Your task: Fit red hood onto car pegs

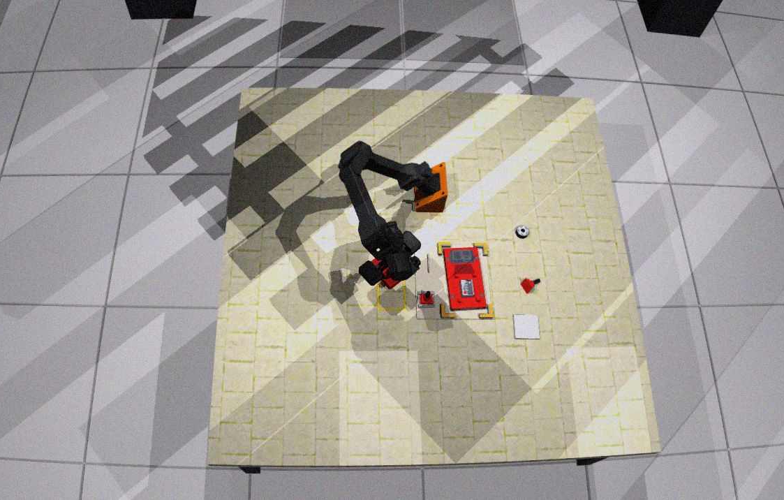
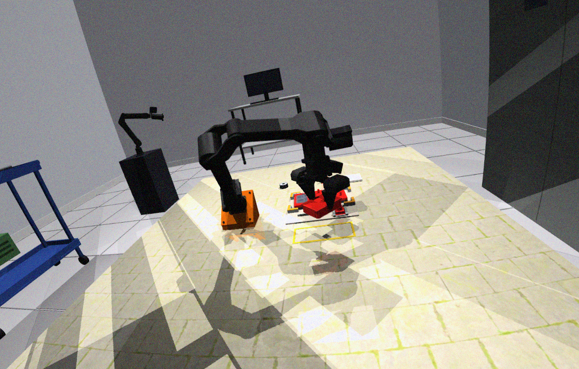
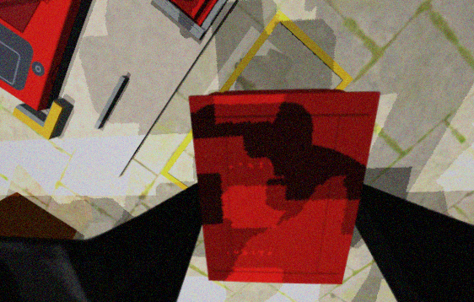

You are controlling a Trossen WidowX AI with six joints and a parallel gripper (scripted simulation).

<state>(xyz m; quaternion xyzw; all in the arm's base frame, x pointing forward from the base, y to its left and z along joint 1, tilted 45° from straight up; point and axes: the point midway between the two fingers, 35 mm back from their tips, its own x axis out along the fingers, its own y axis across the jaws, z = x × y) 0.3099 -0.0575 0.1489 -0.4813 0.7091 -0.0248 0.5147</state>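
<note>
The grey engine block is 3 cm ahead of my gripper tip, 25 cm to the left of it and 8 cm below it. The rest, counted from my gripper tip: red hood: 1 cm above; white plate: 14 cm ahead, 42 cm to the left, 10 cm below; wheel: 18 cm behind, 44 cm to the left, 9 cm below.
</note>
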